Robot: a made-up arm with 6 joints. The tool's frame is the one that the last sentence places.
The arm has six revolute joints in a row. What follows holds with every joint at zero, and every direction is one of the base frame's.
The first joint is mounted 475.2 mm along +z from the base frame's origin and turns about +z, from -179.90 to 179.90 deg.
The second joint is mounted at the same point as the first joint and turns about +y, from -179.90 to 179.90 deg.
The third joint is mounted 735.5 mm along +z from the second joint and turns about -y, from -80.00 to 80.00 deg.
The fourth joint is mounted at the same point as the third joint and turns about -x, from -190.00 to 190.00 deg.
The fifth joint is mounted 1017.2 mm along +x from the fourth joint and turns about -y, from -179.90 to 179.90 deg.
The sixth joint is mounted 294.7 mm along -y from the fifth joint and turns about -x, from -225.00 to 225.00 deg.
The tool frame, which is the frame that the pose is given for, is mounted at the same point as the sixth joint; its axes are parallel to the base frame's.
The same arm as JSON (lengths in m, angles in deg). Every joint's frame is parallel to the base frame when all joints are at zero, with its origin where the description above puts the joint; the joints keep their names.
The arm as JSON. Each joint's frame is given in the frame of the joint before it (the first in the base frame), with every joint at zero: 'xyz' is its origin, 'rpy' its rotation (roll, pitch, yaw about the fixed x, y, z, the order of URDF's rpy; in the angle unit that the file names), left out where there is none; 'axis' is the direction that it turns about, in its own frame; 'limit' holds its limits. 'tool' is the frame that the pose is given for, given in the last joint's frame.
{"units": {"length": "m", "angle": "deg"}, "joints": [{"name": "joint 1", "type": "revolute", "origin": {"xyz": [0.0, 0.0, 0.4752]}, "axis": [0.0, 0.0, 1.0], "limit": {"lower": -179.9, "upper": 179.9}}, {"name": "joint 2", "type": "revolute", "origin": {"xyz": [0.0, 0.0, 0.0]}, "axis": [0.0, 1.0, 0.0], "limit": {"lower": -179.9, "upper": 179.9}}, {"name": "joint 3", "type": "revolute", "origin": {"xyz": [0.0, 0.0, 0.7355]}, "axis": [0.0, -1.0, 0.0], "limit": {"lower": -80.0, "upper": 80.0}}, {"name": "joint 4", "type": "revolute", "origin": {"xyz": [0.0, 0.0, 0.0]}, "axis": [-1.0, 0.0, 0.0], "limit": {"lower": -190.0, "upper": 190.0}}, {"name": "joint 5", "type": "revolute", "origin": {"xyz": [1.0172, 0.0, 0.0]}, "axis": [0.0, -1.0, 0.0], "limit": {"lower": -179.9, "upper": 179.9}}, {"name": "joint 6", "type": "revolute", "origin": {"xyz": [0.0, -0.2947, 0.0]}, "axis": [-1.0, 0.0, 0.0], "limit": {"lower": -225.0, "upper": 225.0}}], "tool": {"origin": {"xyz": [0.0, 0.0, 0.0]}}}
